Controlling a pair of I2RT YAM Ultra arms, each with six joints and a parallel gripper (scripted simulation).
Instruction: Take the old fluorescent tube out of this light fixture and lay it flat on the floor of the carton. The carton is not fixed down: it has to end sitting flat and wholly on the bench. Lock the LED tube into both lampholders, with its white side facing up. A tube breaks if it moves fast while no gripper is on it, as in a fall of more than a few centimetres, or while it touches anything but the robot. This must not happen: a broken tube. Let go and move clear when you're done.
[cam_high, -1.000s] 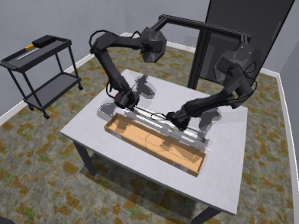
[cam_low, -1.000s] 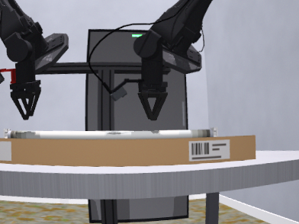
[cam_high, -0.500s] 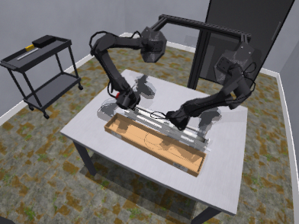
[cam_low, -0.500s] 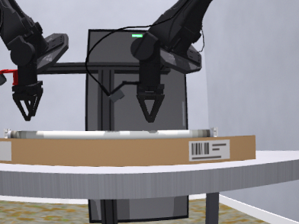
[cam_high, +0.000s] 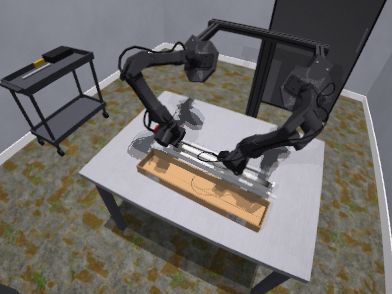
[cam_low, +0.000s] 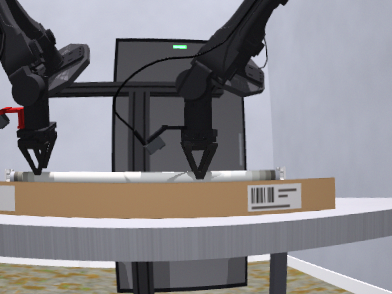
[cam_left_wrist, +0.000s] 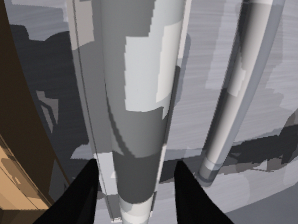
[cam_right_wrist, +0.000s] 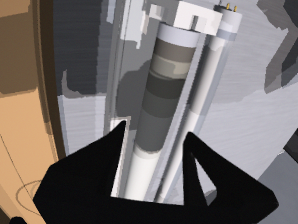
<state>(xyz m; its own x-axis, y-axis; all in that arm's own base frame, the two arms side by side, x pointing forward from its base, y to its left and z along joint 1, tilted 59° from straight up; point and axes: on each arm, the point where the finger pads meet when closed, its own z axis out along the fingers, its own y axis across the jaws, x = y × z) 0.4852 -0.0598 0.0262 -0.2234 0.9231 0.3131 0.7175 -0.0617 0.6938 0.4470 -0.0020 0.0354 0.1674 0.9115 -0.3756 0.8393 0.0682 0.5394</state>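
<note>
The old fluorescent tube is 12 cm to the right of my left hand, 1 cm below it and 1 cm behind it. Round my left hand: light fixture (12 cm to the right, 2 cm below, 1 cm behind); carton (14 cm ahead, 13 cm to the right, 5 cm below); LED tube (14 cm to the right, 11 cm behind, 6 cm below).
</note>
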